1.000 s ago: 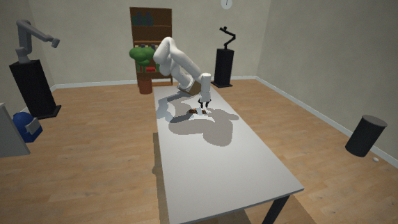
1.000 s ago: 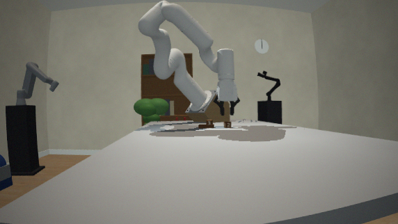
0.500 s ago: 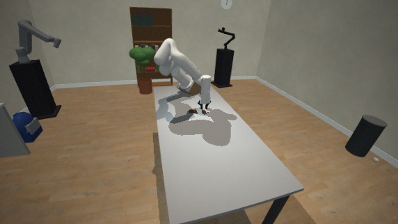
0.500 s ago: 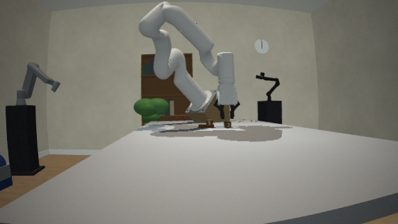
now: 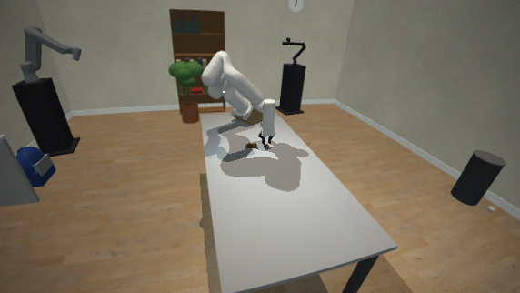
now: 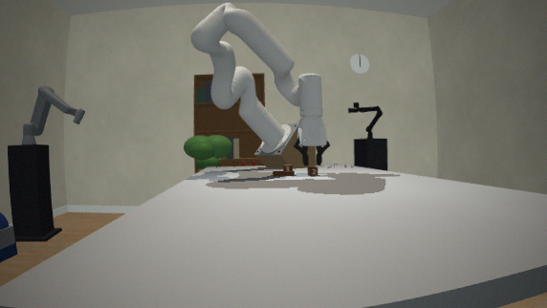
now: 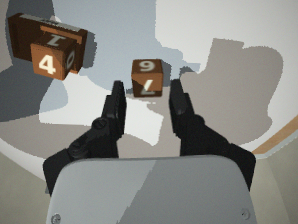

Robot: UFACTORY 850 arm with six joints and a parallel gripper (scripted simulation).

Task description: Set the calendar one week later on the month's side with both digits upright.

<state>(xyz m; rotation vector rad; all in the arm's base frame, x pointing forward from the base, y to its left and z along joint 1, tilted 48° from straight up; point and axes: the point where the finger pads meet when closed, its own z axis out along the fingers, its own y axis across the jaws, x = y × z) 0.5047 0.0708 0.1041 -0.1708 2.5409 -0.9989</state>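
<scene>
Now: hand 4 cm above the brown cube. The rest, counted from my hand: tray (5 cm behind, 10 cm to the right, 5 cm below).
</scene>
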